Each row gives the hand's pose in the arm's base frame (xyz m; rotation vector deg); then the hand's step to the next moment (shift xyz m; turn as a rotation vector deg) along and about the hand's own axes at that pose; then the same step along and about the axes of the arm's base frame.
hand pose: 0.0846 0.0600 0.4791 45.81 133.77 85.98
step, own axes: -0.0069 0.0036 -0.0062 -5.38 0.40 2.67
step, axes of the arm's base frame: 0.0037 -0.0075 0.0054 5.82 -0.92 -1.24
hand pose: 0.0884 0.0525 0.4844 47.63 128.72 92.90
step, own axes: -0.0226 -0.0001 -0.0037 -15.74 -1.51 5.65
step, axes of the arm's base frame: 0.0163 -0.0160 -0.0016 15.11 -4.98 -5.36
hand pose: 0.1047 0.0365 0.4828 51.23 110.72 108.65
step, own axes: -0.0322 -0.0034 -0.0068 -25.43 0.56 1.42
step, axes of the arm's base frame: 0.0198 -0.0247 -0.0096 20.45 -14.33 -5.04
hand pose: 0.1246 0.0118 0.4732 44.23 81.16 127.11
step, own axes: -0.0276 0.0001 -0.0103 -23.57 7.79 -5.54
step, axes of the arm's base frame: 0.0147 -0.0236 -0.0099 14.33 -21.01 -0.34
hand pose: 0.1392 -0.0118 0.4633 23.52 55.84 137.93
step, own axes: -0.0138 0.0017 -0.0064 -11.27 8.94 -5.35
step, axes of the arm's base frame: 0.0079 -0.0123 -0.0044 3.86 -14.76 1.66
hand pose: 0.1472 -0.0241 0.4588 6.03 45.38 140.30
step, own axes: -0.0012 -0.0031 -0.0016 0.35 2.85 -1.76
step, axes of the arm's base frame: 0.0021 0.0006 -0.0029 -2.10 -2.63 0.12
